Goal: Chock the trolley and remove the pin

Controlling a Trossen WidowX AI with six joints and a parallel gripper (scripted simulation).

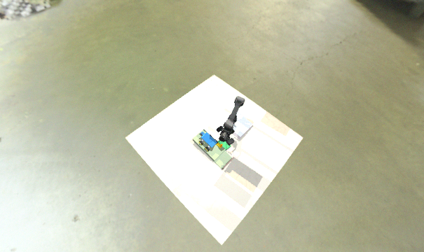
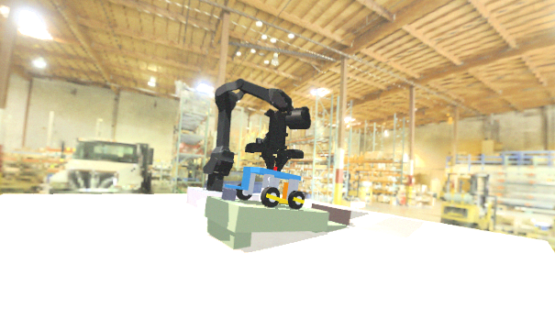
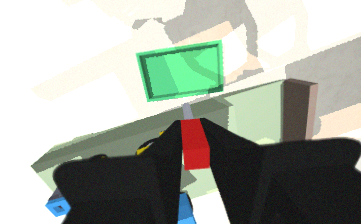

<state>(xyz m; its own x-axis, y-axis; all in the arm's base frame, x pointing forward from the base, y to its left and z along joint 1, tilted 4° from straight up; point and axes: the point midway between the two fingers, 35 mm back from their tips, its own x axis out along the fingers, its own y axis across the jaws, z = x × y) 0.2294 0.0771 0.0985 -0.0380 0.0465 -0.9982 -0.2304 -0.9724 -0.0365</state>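
Right now my gripper tip is 14 cm above the green tray and 2 cm past it. Round my gripper tip: blue trolley (10 cm to the right, 10 cm ahead, 2 cm below); red-headed stop pin (right at my gripper tip); yellow chock (5 cm below, 5 cm ahead, 1 cm to the right).
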